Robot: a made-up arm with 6 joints.
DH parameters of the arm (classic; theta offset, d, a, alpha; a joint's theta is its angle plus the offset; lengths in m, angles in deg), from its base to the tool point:
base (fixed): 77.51 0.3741 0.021 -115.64
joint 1: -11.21 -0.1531 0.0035 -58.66
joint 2: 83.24 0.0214 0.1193 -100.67
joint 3: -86.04 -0.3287 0.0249 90
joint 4: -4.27 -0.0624 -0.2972 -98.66
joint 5: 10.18 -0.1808 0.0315 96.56
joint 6: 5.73 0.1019 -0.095 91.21
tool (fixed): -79.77 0.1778 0 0
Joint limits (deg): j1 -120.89..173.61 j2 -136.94..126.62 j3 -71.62..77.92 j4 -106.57..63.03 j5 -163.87..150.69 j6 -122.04..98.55
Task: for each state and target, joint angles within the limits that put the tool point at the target. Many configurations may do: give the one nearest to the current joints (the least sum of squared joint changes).
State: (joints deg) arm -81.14 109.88 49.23 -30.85 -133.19 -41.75
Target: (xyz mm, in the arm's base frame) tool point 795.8 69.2 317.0
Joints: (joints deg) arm -95.76 126.62 30.34 -2.96 -147.33 -44.79
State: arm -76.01 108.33 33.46 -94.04 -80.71 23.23
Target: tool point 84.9 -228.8 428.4
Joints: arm -77.86 108.34 21.32 -106.41 -86.20 7.18
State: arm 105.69 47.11 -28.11 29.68 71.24 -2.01
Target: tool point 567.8 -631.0 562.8
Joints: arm 119.49 67.59 -29.60 26.04 72.89 0.22
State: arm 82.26 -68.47 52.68 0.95 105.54 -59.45
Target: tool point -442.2 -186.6 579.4
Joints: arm 51.57 -126.19 57.23 6.73 88.44 -34.08
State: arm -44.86 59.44 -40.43 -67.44 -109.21 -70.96
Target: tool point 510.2 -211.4 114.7
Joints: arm -46.72 78.87 -57.80 -57.66 -109.11 -65.69
